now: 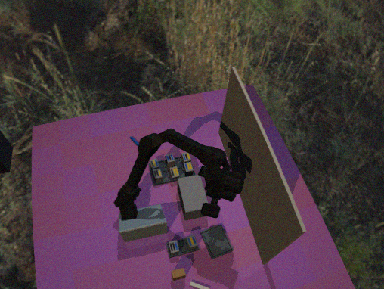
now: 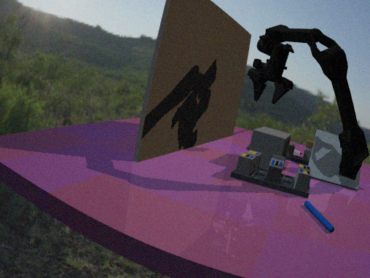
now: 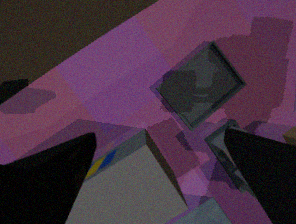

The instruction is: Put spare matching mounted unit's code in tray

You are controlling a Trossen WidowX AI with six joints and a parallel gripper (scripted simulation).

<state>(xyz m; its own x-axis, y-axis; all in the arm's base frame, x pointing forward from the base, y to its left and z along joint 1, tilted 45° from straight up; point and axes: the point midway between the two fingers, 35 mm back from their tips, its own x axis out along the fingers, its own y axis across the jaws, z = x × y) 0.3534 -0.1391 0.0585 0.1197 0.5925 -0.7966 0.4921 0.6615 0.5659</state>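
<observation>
My gripper tip is now 200 mm past the orange block, 210 mm to the left of it and 140 mm above it. The rest, counted from my gripper tip: blue rod: 270 mm behind, 440 mm to the left, 170 mm below; then tall brown board: 160 mm ahead, 100 mm to the left, 50 mm above.
</observation>
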